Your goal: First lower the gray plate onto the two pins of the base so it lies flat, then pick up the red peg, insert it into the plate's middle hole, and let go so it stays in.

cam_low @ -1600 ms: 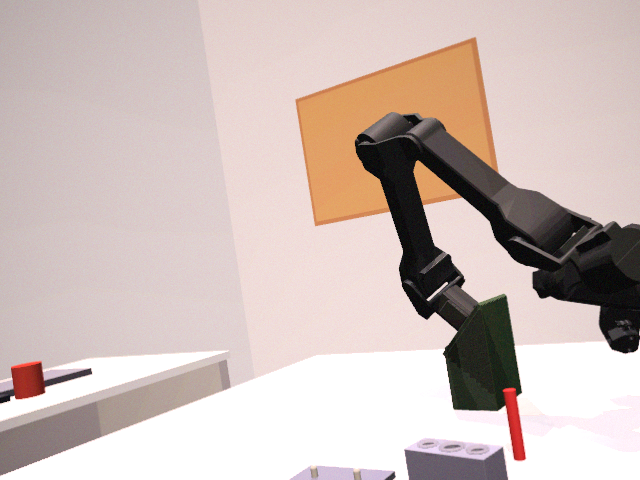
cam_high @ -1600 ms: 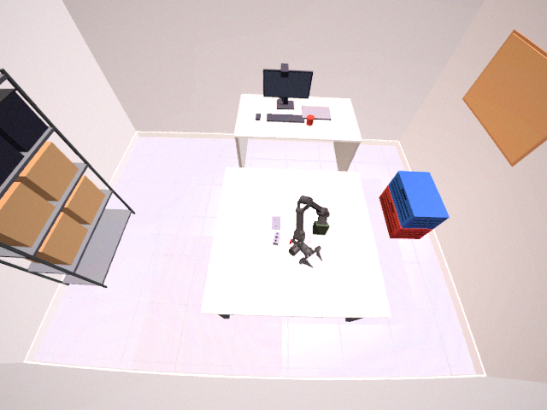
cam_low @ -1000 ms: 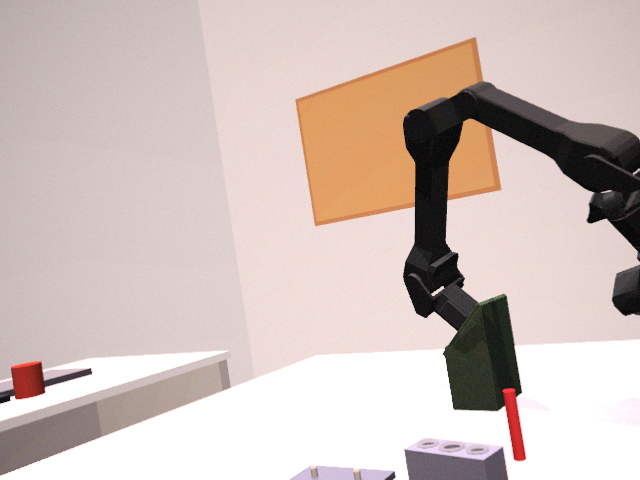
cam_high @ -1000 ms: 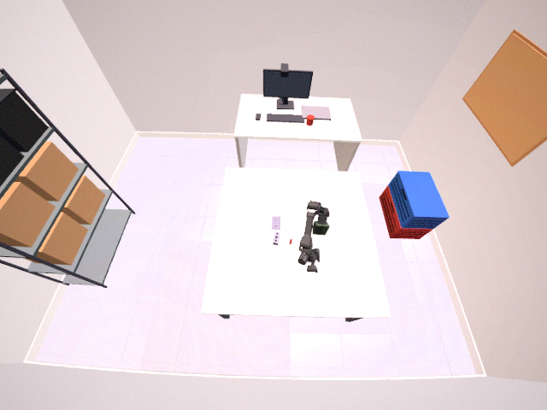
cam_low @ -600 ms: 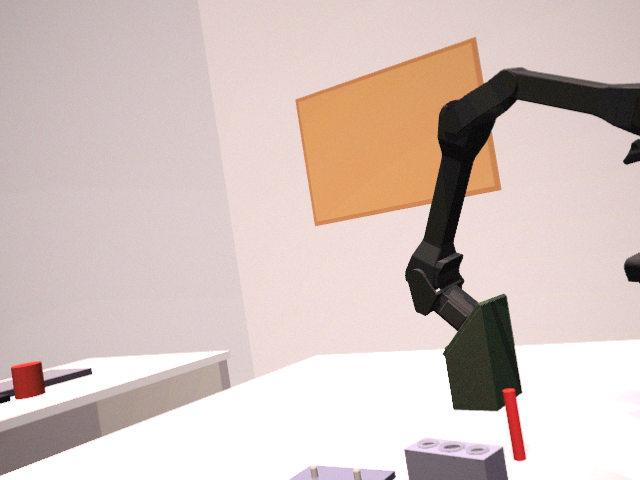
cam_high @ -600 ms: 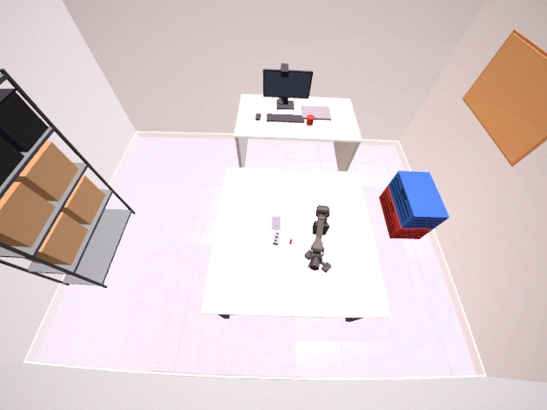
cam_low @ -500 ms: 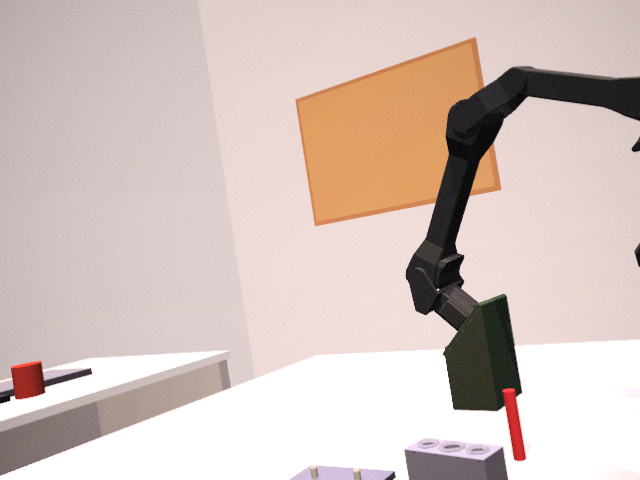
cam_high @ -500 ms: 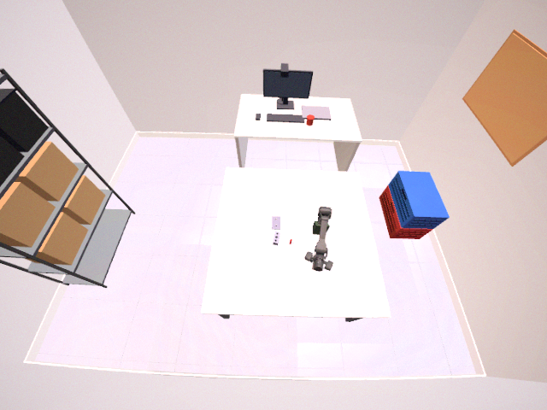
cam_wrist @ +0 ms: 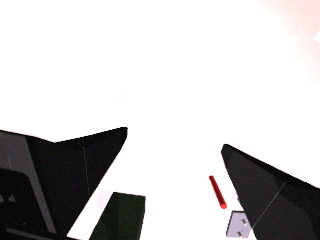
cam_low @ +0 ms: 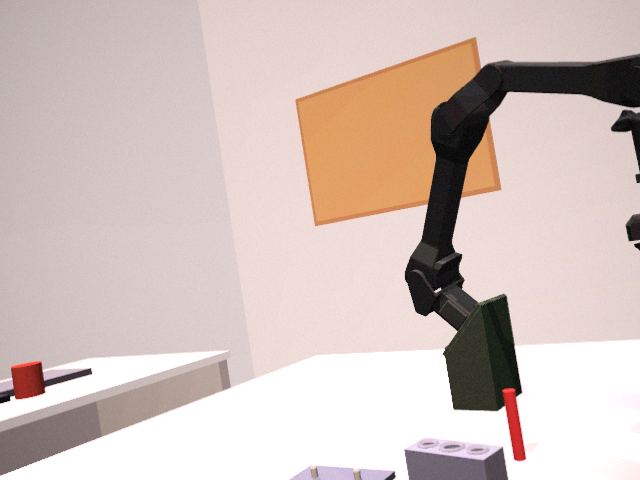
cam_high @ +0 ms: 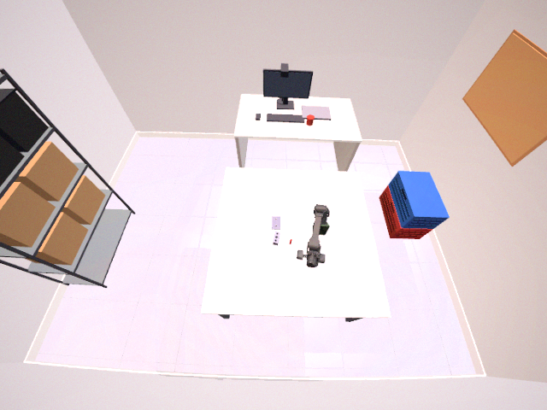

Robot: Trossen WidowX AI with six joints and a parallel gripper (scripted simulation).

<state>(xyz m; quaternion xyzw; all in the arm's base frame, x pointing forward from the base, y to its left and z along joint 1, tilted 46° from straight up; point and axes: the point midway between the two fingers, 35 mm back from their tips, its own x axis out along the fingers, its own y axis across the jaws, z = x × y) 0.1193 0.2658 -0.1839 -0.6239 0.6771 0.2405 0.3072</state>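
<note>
My gripper tip is 230 mm short of the gray plate, 210 mm to the left of it and 120 mm above it. Also, from my gripper tip: base: 360 mm to the right, 240 mm ahead, 150 mm below; red peg: 190 mm to the right, 120 mm below, 120 mm ahead.
</note>
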